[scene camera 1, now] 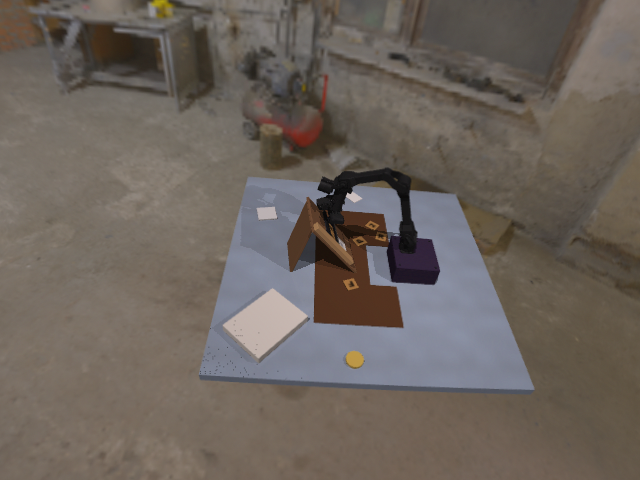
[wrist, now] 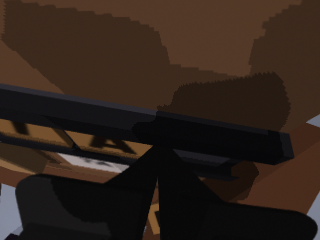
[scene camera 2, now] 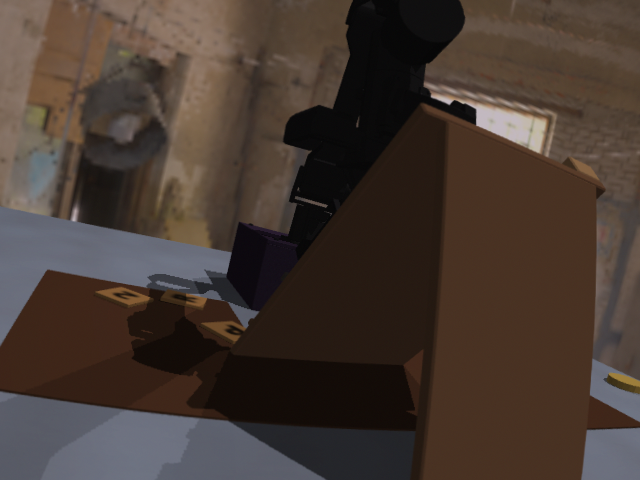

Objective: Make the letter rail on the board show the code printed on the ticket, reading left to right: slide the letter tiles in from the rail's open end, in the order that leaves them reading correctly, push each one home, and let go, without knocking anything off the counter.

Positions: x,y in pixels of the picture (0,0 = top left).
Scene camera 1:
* brown mat: 370,305
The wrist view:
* my gripper: 161,150
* slanted brown board: 217,89
